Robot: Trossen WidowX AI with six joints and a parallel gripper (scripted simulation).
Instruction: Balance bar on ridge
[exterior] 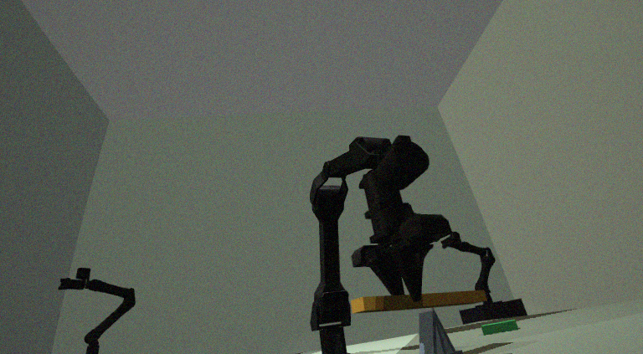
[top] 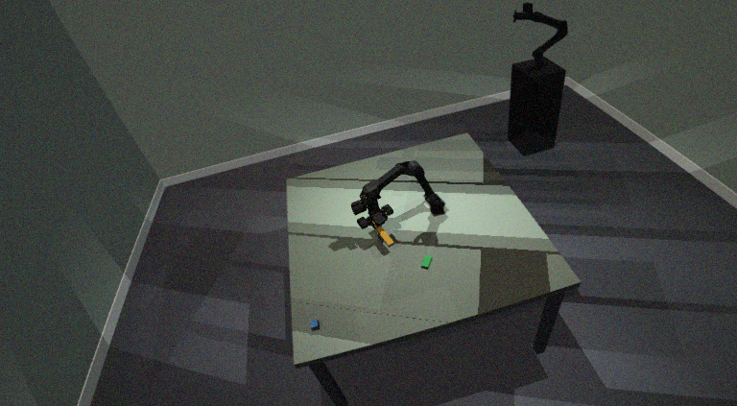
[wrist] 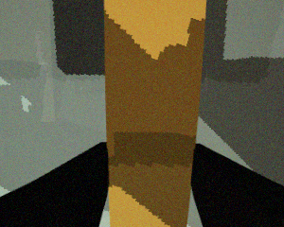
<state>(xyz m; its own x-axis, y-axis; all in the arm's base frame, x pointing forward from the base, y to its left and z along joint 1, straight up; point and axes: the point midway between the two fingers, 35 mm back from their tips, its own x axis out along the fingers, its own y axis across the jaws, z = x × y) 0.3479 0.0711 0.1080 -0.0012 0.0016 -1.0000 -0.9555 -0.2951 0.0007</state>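
The bar is 1 cm behind my gripper tip and 3 cm to the left of it.
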